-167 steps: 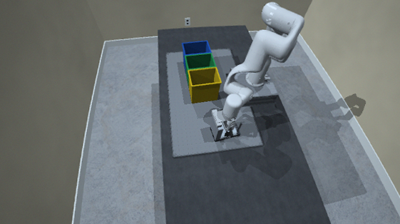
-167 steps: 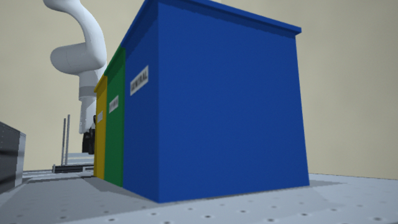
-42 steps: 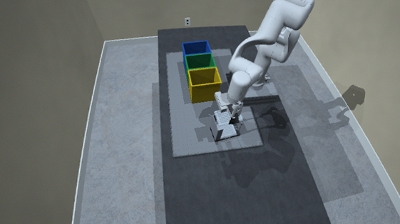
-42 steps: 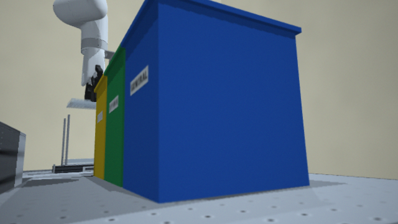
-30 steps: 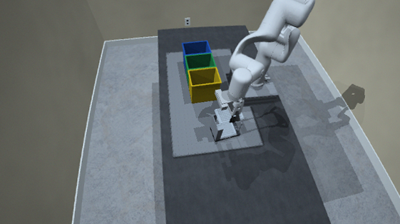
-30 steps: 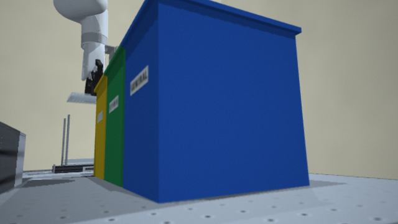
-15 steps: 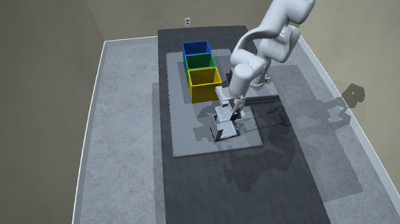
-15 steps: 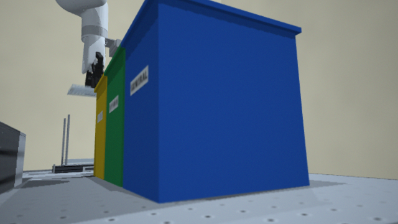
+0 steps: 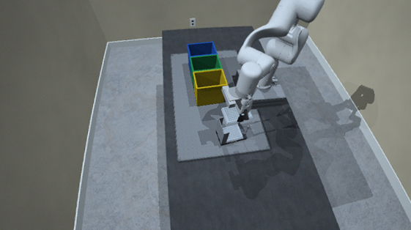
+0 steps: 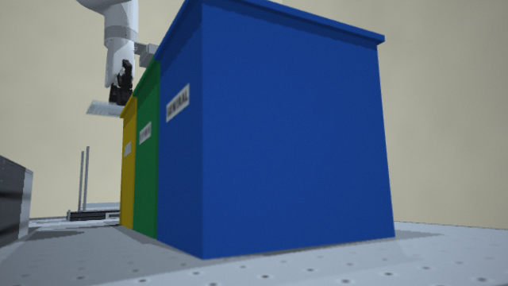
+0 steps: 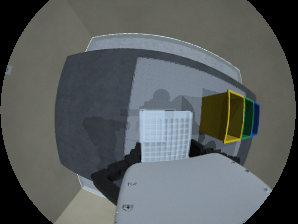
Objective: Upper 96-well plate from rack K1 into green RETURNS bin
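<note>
Right now the green bin is 120 mm ahead of my hand, 410 mm to the right of it and 170 mm below it. From my hand the other things lie so: yellow bin: 100 mm ahead, 280 mm to the right, 170 mm below; blue bin: 140 mm ahead, 540 mm to the right, 170 mm below.
</note>
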